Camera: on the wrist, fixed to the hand. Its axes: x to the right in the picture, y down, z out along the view.
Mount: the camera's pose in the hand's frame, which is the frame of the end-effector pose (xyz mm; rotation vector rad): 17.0 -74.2 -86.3 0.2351 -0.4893 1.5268
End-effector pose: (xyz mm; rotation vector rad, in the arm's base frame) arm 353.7 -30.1 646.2 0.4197 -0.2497 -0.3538
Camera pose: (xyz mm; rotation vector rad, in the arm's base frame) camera 374.7 -69.6 540.2 0.2661 -0.9981 1.1003
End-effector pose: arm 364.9 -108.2 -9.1 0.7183 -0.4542 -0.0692
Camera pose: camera 423.7 -114.4 -107.8 0.4189 -1.3928 1.2822
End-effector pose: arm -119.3 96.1 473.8 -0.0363 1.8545 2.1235
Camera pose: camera -132.8 24.1 385.1 -1.6683 -1.3569 -1.5122
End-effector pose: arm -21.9 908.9 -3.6 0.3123 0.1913 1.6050
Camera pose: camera 20.7 936.2 -107.0 -1.1883 0.3417 -2.8549
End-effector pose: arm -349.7 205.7 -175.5 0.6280 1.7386 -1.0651
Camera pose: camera -455.2 244.1 -150.2 1.3494 0.3578 -0.2243
